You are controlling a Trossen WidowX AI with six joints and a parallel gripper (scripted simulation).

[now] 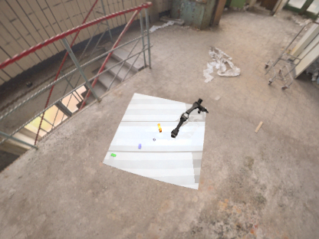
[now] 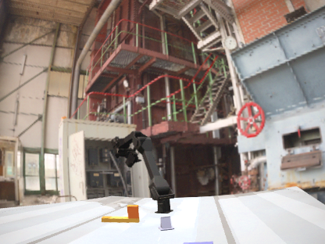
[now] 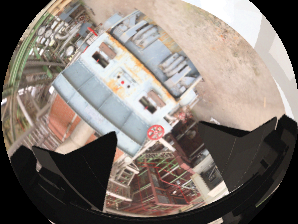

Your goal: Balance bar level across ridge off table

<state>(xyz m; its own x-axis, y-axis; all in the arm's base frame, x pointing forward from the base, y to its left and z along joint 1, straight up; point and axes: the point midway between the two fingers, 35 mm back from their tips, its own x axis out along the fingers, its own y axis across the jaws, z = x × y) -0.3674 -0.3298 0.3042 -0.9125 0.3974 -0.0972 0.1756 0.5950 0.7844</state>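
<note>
My gripper tip is 61 cm short of the bar, 27 cm to the right of it and 28 cm above it. From my gripper tip the other things lie so: green block: 114 cm ahead, 82 cm to the left, 29 cm below; then purple block: 82 cm ahead, 60 cm to the left, 29 cm below.
</note>
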